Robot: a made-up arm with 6 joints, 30 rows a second.
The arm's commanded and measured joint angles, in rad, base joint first. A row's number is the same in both.
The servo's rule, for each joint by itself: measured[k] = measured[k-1] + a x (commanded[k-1-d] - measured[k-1]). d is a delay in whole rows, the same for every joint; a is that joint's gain. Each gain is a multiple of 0.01, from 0.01 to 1. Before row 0 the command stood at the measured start. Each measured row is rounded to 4 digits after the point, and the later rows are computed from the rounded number. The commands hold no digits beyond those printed.
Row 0, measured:
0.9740, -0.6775, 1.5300, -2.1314, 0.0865, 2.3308
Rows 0 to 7, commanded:
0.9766, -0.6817, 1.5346, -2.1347, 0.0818, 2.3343
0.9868, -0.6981, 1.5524, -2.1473, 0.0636, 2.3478
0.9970, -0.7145, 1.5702, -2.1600, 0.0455, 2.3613
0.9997, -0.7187, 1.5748, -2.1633, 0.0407, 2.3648
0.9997, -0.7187, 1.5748, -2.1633, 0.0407, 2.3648
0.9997, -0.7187, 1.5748, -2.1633, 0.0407, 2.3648
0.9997, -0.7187, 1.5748, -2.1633, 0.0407, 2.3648
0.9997, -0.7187, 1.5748, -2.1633, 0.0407, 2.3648
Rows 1 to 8, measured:
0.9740, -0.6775, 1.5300, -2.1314, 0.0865, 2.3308
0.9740, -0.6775, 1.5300, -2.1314, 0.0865, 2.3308
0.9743, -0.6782, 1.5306, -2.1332, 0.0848, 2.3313
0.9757, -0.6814, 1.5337, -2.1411, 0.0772, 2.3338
0.9780, -0.6867, 1.5388, -2.1517, 0.0658, 2.3379
0.9804, -0.6918, 1.5438, -2.1582, 0.0568, 2.3419
0.9825, -0.6961, 1.5481, -2.1611, 0.0510, 2.3453
0.9844, -0.6997, 1.5518, -2.1623, 0.0473, 2.3482
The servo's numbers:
d 2
a 0.11 0.16 0.14 0.56 0.36 0.15

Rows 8 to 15, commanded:
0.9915, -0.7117, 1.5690, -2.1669, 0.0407, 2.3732
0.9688, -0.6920, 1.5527, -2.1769, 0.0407, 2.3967
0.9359, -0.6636, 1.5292, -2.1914, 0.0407, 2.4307
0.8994, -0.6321, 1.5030, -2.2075, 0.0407, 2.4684
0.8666, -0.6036, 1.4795, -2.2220, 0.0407, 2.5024
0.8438, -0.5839, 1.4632, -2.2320, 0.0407, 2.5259
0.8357, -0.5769, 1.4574, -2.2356, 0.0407, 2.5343
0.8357, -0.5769, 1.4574, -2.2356, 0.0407, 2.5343
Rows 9 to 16, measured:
0.9861, -0.7027, 1.5550, -2.1629, 0.0449, 2.3507
0.9876, -0.7053, 1.5578, -2.1631, 0.0434, 2.3528
0.9880, -0.7063, 1.5594, -2.1652, 0.0424, 2.3559
0.9859, -0.7040, 1.5585, -2.1718, 0.0418, 2.3620
0.9804, -0.6975, 1.5544, -2.1828, 0.0414, 2.3723
0.9715, -0.6870, 1.5472, -2.1966, 0.0411, 2.3867
0.9600, -0.6737, 1.5377, -2.2108, 0.0410, 2.4041
0.9472, -0.6593, 1.5273, -2.2227, 0.0409, 2.4224

